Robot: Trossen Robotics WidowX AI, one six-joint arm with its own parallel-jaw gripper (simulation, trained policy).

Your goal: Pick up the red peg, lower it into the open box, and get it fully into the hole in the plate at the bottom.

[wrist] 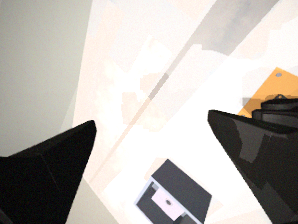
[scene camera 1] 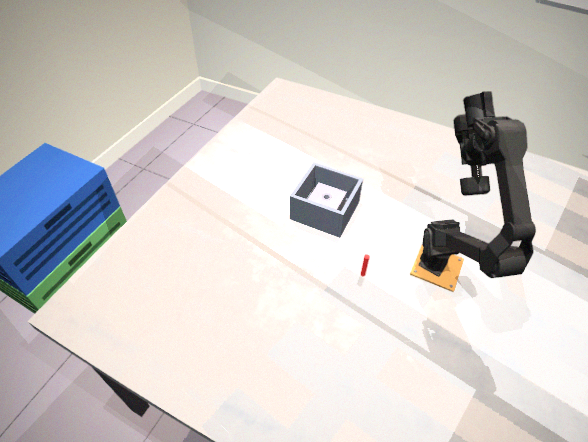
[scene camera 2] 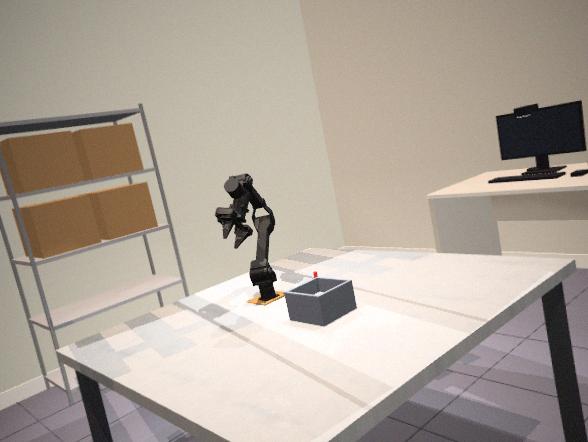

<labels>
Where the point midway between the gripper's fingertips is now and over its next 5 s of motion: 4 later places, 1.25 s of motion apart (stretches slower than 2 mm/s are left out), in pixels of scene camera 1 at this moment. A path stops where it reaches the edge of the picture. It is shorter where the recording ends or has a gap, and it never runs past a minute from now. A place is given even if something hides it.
The gripper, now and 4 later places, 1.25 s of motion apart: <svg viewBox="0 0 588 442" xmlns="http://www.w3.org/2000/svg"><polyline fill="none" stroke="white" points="463,161 385,213 360,267 342,216 332,189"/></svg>
</labels>
